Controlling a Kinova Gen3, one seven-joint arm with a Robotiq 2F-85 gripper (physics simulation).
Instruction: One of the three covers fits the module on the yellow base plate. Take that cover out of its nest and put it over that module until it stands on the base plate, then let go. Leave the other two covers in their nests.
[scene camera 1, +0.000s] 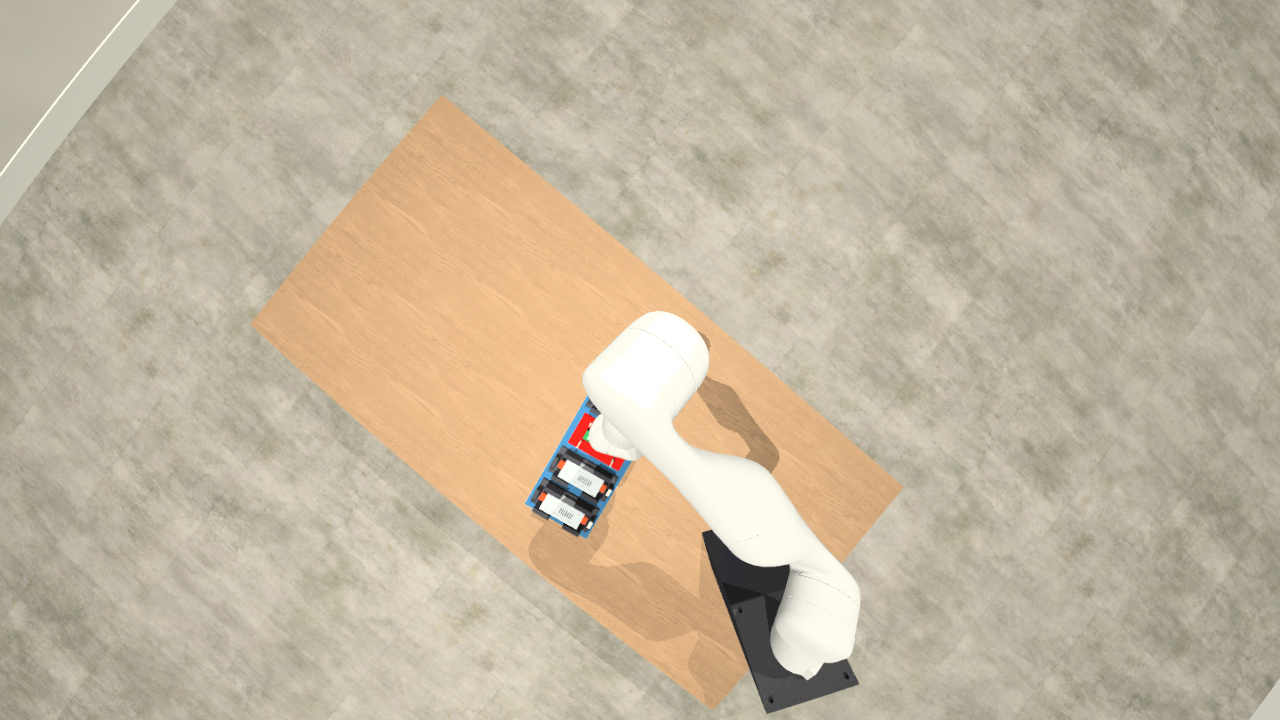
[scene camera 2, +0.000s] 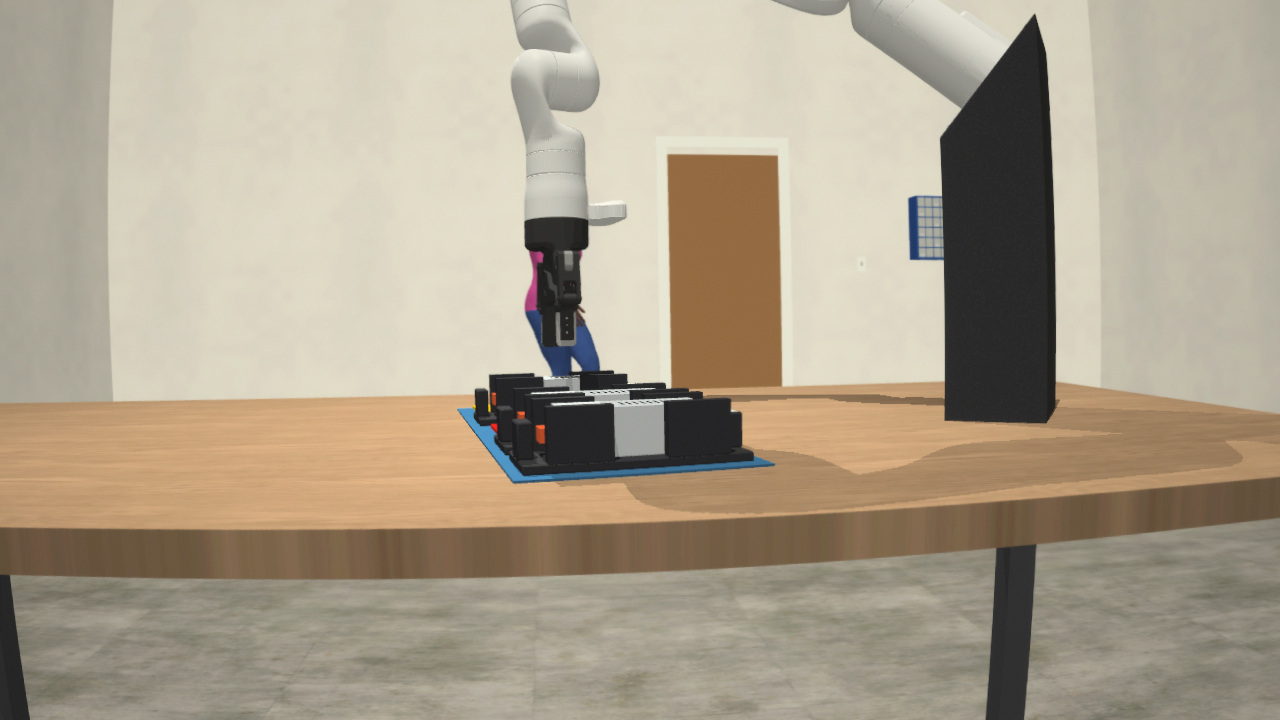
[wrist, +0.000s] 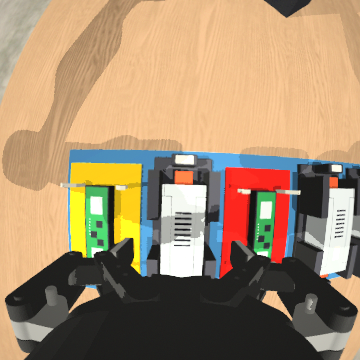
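Seen in the pictures: gripper, between the fingertips: (scene camera 2: 558, 346) (wrist: 181, 250); arm's base, origin of its link: (scene camera 2: 1000, 90).
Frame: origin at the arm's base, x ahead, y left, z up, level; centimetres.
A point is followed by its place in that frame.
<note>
My gripper (scene camera 2: 560, 333) @(x 51.2, y -13.3, z -29.8 cm) (wrist: 181, 250) @(x 51.2, y -13.3, z -29.8 cm) is open and empty. It hangs above the nearest white cover (wrist: 183, 227) @(x 50.1, y -13.1, z -33.4 cm), its fingers apart on either side of it in the wrist view. That cover sits in its black nest between the yellow base plate (wrist: 130, 200) @(x 48.5, y -20.2, z -37.8 cm) and a red plate (wrist: 235, 200) @(x 47.0, y -6.1, z -37.8 cm) (scene camera 1: 582, 430) @(x 57.2, y -2.0, z -37.8 cm). A green module (wrist: 97, 225) @(x 52.0, y -23.7, z -35.8 cm) stands uncovered on the yellow plate. The second cover (scene camera 1: 581, 478) @(x 49.8, y 8.3, z -33.4 cm) (wrist: 340, 230) @(x 49.7, y 8.7, z -33.3 cm) and third cover (scene camera 1: 563, 512) @(x 48.5, y 19.1, z -33.4 cm) (scene camera 2: 639, 429) @(x 48.6, y 21.6, z -35.3 cm) sit in their nests past the red plate. In scene camera 1 the arm hides the nearest cover and yellow plate.
Another green module (wrist: 263, 220) @(x 49.1, y -2.7, z -35.8 cm) stands on the red plate. Thin pale pins stick out beside both modules. Everything stands on a blue mat (scene camera 2: 759, 464) @(x 39.4, y 24.2, z -38.2 cm) (wrist: 110, 156) @(x 42.9, y -23.9, z -38.2 cm) on the wooden table (scene camera 1: 402, 268) @(x 128.6, y -10.8, z -38.4 cm). The black arm mount (scene camera 1: 765, 644) @(x 4.1, y 3.6, z -1.0 cm) (scene camera 2: 998, 268) @(x 6.0, y 7.4, z -21.7 cm) is at the table's end. A person (scene camera 2: 586, 349) stands behind.
</note>
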